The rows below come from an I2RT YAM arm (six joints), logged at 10 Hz.
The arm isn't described. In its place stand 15 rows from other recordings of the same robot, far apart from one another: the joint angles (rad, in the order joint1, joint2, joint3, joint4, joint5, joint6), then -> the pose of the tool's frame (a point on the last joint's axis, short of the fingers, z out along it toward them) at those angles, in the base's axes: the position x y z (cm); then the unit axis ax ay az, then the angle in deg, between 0 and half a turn.
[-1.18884 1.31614 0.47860 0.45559 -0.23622 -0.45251] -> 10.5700 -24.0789 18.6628 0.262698 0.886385 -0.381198 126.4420
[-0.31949 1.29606 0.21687 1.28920 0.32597 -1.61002] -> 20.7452 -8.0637 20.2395 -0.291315 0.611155 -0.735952 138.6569
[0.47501 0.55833 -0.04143 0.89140 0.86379 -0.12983] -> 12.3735 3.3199 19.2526 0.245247 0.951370 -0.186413 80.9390
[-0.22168 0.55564 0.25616 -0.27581 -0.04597 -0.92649] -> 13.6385 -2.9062 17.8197 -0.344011 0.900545 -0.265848 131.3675
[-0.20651 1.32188 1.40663 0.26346 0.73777 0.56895] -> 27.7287 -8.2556 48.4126 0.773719 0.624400 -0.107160 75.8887
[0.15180 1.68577 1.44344 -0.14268 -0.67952 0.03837] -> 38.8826 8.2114 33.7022 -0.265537 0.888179 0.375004 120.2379
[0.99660 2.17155 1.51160 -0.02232 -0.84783 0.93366] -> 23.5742 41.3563 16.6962 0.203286 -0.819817 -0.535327 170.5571
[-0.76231 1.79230 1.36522 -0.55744 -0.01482 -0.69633] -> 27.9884 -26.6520 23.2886 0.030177 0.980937 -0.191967 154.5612
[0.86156 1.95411 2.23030 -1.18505 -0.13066 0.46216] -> 26.0411 31.0561 39.6665 -0.213121 0.943406 0.254096 154.8342
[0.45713 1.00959 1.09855 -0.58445 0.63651 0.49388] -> 19.6415 7.3031 36.9741 0.210708 0.977353 -0.019574 112.5125
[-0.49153 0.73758 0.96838 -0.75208 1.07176 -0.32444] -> 9.8390 -8.8129 36.0160 0.324984 0.738287 -0.591031 154.5714
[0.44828 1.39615 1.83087 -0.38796 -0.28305 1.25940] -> 24.7244 12.9941 53.6144 0.191658 0.728209 0.658011 133.1921
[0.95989 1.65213 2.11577 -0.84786 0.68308 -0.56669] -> 20.6523 25.5748 50.1772 -0.492981 0.845207 -0.206386 110.3748
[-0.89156 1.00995 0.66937 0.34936 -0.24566 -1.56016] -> 15.6921 -18.0572 31.2726 -0.328673 0.666393 -0.669250 142.7333
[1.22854 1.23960 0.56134 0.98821 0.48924 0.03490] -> 10.4016 24.2105 28.8307 -0.228919 0.836114 0.498508 88.4200
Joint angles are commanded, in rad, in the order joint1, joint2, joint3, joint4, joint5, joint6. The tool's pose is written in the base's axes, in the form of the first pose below.
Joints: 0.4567 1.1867 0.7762 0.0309 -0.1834 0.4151
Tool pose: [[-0.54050, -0.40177, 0.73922, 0.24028], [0.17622, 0.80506, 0.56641, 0.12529], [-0.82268, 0.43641, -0.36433, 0.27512], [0, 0, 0, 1]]
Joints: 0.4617 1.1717 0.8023 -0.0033 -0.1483 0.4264
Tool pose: [[-0.52999, -0.37847, 0.75886, 0.23872], [0.19319, 0.81746, 0.54262, 0.12466], [-0.82570, 0.43419, -0.36013, 0.28448], [0, 0, 0, 1]]
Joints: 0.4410 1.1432 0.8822 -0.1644 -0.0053 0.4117
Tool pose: [[-0.51457, -0.24583, 0.82145, 0.23734], [0.19962, 0.89735, 0.39359, 0.11223], [-0.83389, 0.36651, -0.41268, 0.30325], [0, 0, 0, 1]]
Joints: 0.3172 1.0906 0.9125 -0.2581 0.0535 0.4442
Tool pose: [[-0.47652, -0.06715, 0.87659, 0.23726], [0.29522, 0.92696, 0.23149, 0.07588], [-0.82811, 0.36910, -0.42189, 0.31701], [0, 0, 0, 1]]
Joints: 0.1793 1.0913 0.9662 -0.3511 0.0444 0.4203
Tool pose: [[-0.46866, 0.05682, 0.88155, 0.24249], [0.32933, 0.93723, 0.11467, 0.04234], [-0.81969, 0.34406, -0.45795, 0.32647], [0, 0, 0, 1]]
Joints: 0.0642 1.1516 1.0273 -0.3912 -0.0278 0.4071
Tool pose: [[-0.48670, 0.11374, 0.86614, 0.25784], [0.36532, 0.92712, 0.08354, 0.01757], [-0.79351, 0.35708, -0.49278, 0.32978], [0, 0, 0, 1]]
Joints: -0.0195 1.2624 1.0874 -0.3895 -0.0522 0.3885
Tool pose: [[-0.50435, 0.17985, 0.84456, 0.28411], [0.38819, 0.92089, 0.03572, -0.00368], [-0.77132, 0.34587, -0.53426, 0.32286], [0, 0, 0, 1]]
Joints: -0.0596 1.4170 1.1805 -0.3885 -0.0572 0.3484
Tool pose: [[-0.54447, 0.21179, 0.81160, 0.32018], [0.37393, 0.92741, 0.00884, -0.01707], [-0.75082, 0.30830, -0.58414, 0.31122], [0, 0, 0, 1]]
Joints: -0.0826 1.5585 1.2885 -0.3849 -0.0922 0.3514
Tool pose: [[-0.56668, 0.21775, 0.79464, 0.35474], [0.39084, 0.92008, 0.02660, -0.02608], [-0.72534, 0.32565, -0.60649, 0.30330], [0, 0, 0, 1]]
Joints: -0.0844 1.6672 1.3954 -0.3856 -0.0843 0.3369
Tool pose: [[-0.56884, 0.21787, 0.79306, 0.38307], [0.37869, 0.92536, 0.01741, -0.02940], [-0.73008, 0.31023, -0.60889, 0.30140], [0, 0, 0, 1]]
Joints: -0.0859 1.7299 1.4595 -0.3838 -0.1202 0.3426
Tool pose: [[-0.57428, 0.19460, 0.79519, 0.39961], [0.38420, 0.92179, 0.05188, -0.03013], [-0.72291, 0.33531, -0.60413, 0.30001], [0, 0, 0, 1]]
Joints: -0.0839 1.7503 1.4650 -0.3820 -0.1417 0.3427
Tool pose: [[-0.59010, 0.18125, 0.78672, 0.40392], [0.38346, 0.92046, 0.07556, -0.02892], [-0.71045, 0.34627, -0.61266, 0.29427], [0, 0, 0, 1]]
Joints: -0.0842 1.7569 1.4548 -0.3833 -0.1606 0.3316
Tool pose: [[-0.60951, 0.16720, 0.77494, 0.40414], [0.37395, 0.92256, 0.09507, -0.02840], [-0.69904, 0.34774, -0.62484, 0.28825], [0, 0, 0, 1]]
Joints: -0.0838 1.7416 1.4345 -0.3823 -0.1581 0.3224
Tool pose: [[-0.61335, 0.16441, 0.77251, 0.39984], [0.36551, 0.92614, 0.09311, -0.02796], [-0.70014, 0.33947, -0.62814, 0.28736], [0, 0, 0, 1]]
